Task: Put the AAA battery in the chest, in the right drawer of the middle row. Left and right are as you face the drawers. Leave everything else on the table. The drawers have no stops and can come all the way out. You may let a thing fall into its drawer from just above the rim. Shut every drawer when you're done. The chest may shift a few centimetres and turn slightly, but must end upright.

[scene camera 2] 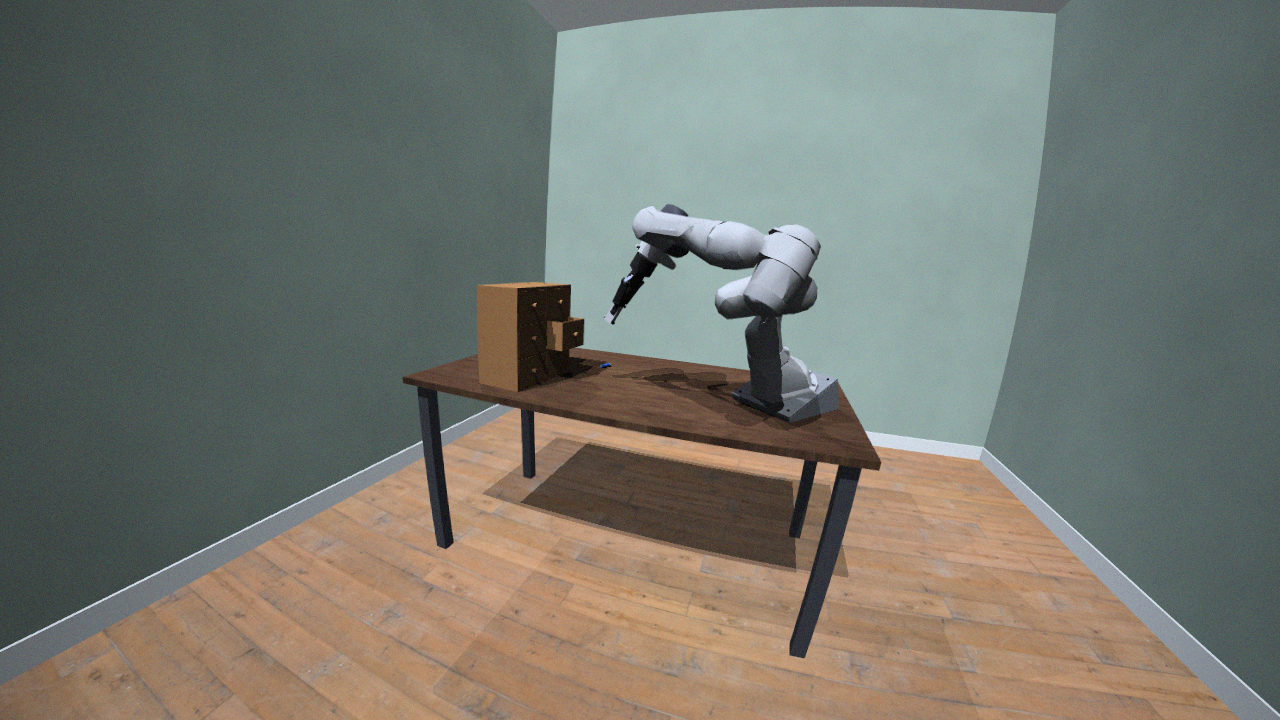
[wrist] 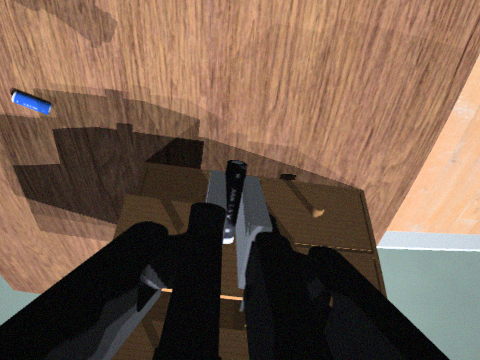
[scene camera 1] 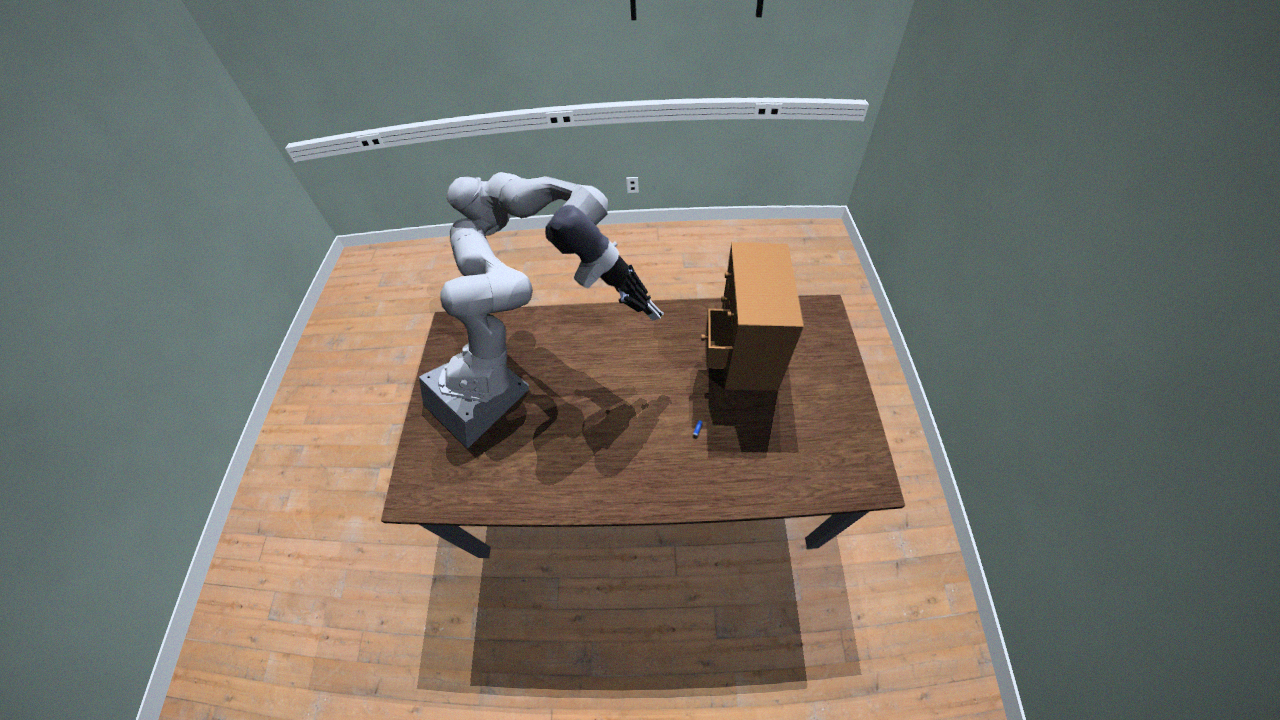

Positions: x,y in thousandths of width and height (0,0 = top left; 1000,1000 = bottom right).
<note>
In view: my gripper (scene camera 1: 513,440) and a chest (scene camera 1: 602,449).
The chest shows as well in scene camera 2 (scene camera 2: 389,428) and in the wrist view (wrist: 778,707). My gripper shows as well in scene camera 2 (scene camera 2: 475,447) and in the wrist view (wrist: 480,549).
</note>
